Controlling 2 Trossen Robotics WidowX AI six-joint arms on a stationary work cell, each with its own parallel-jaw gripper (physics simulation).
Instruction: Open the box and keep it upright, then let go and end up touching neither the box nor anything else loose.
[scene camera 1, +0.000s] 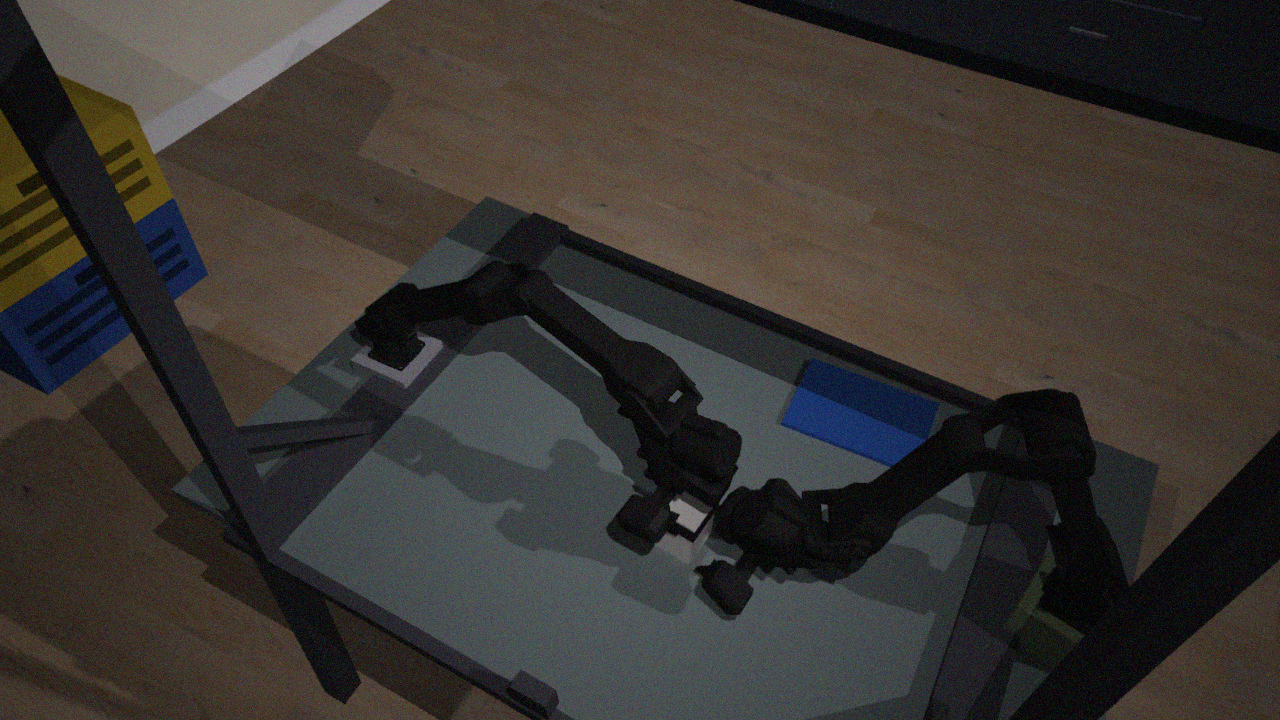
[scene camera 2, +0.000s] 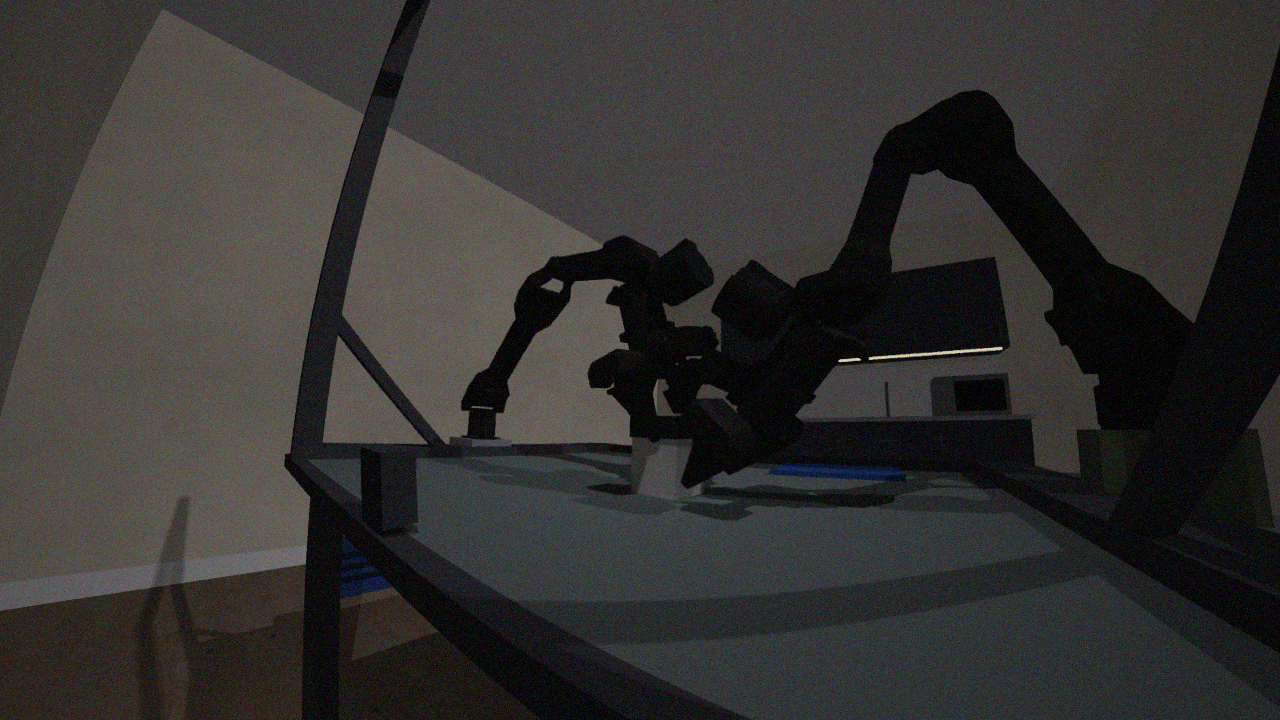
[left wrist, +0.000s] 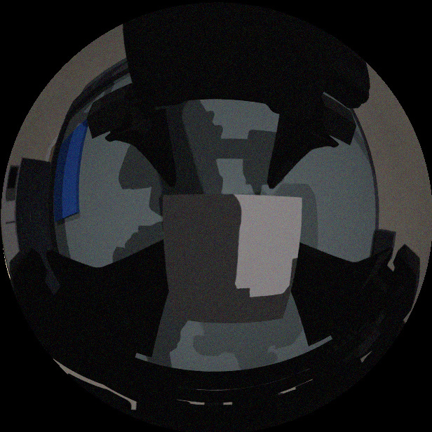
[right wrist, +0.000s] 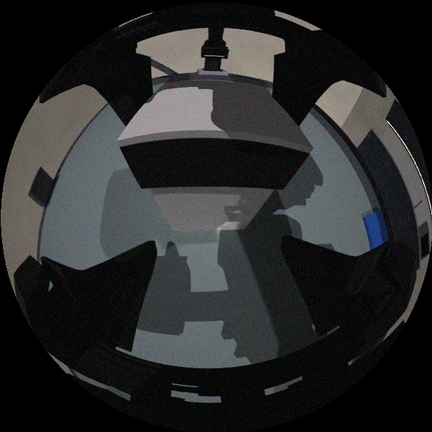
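Pixels of known places: left gripper, fingertip midpoint: (scene camera 1: 687, 514) (scene camera 2: 673, 438); right gripper, fingertip midpoint: (scene camera 1: 715, 544) (scene camera 2: 707, 478); left arm's base at its link origin: (scene camera 1: 397, 350) (scene camera 2: 480, 438); right arm's base at its link origin: (scene camera 1: 1073, 602) (scene camera 2: 1150, 429).
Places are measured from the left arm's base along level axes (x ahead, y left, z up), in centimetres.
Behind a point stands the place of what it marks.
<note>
A small white box with a dark band around its side (scene camera 1: 689, 514) (scene camera 2: 657, 470) (left wrist: 265, 240) (right wrist: 175, 112) stands upright on the table. Its top looks flat and closed. My left gripper (scene camera 1: 685, 512) @[x 53.9, y -7.4, z 3.2 cm] (left wrist: 229, 242) (right wrist: 212, 120) comes down from above and is shut on the box, one finger at each side. My right gripper (scene camera 1: 713, 542) @[x 58.3, y -7.4, z -1.2 cm] (right wrist: 220, 245) is open and empty. It is low in front of the box, very close to the side with the dark band; whether it touches is unclear. The arms hide part of the box in both scene views.
A flat blue object (scene camera 1: 854, 411) @[x 68.0, y 25.3, z -2.6 cm] (scene camera 2: 836, 471) @[x 69.3, y 21.0, z -2.6 cm] (left wrist: 72, 172) (right wrist: 375, 230) lies near the far table edge. A dark block (scene camera 1: 532, 689) @[x 47.4, y -37.0, z 2.2 cm] (scene camera 2: 389, 488) @[x 49.8, y -37.4, z -0.1 cm] sits at the near edge. Green blocks (scene camera 2: 1230, 483) @[x 103.6, y -2.0, z -0.1 cm] are at the right arm's base. Dark frame posts (scene camera 1: 161, 331) @[x 5.6, y -34.8, z 40.5 cm] rise at the table's sides.
</note>
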